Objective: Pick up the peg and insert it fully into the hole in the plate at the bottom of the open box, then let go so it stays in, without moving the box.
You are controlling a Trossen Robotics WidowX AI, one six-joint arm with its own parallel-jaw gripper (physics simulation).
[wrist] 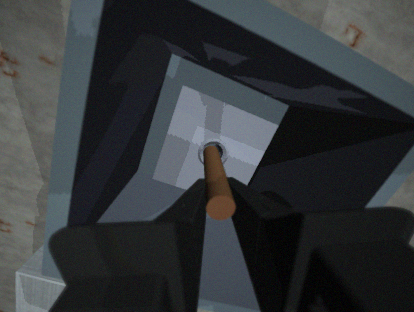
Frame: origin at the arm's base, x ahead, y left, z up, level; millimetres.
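Where they show: gripper, fingertip midpoint: (215, 184).
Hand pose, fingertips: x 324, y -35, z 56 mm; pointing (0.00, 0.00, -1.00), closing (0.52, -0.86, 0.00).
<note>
Things, the pixels of their top centre, and the offset from my fingertips. "pt": a spot on its surface instead. Level surfaces: height alone.
- orange-brown round peg, middle of its top: (221, 208) dx +4, dy +3, dz +31 mm
- open box, surface spot: (60, 150) pt dx -4, dy +76, dz +28 mm
- pale square plate, middle of its top: (213, 154) dx +5, dy +0, dz -48 mm
- mottled grey surface, its level: dz -109 mm
The orange-brown round peg (217, 176) is between the fingertips of my gripper (215, 184), which is shut on it. Its near end faces the camera and its far end points down into the open box (60, 150). The pale square plate (191, 104) lies at the box bottom. The ringed dark hole (219, 148) is near the middle of the plate. The peg's far end overlaps the lower left part of the hole in this view, and a dark crescent of the hole shows beyond it. Whether the tip is above the hole or inside it, I cannot tell.
The box's blue-grey rim and dark, sloping-looking inner walls surround the peg and fingertips. A mottled grey surface (25, 150) with reddish marks lies outside the box. A pale translucent block (40, 292) shows in part at the lower left, beside the box.
</note>
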